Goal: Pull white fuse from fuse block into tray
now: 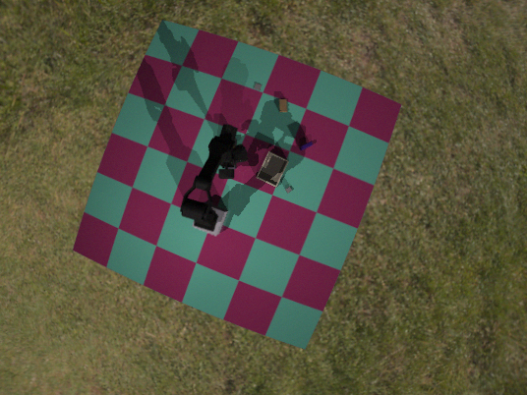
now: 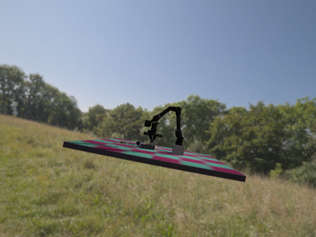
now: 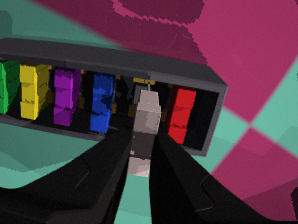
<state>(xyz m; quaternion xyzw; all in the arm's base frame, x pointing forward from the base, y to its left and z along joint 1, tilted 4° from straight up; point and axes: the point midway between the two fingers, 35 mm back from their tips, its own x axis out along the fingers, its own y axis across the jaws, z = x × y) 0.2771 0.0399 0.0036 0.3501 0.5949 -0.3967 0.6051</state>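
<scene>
My gripper tip is 5 cm short of the beige tray, 19 cm to the left of it and 6 cm above it. From my gripper tip the other things lie so: small grey cube 29 cm to the right, 6 cm below; brown block 34 cm ahead, 10 cm to the right, 6 cm below; white fuse 1 cm below.
</scene>
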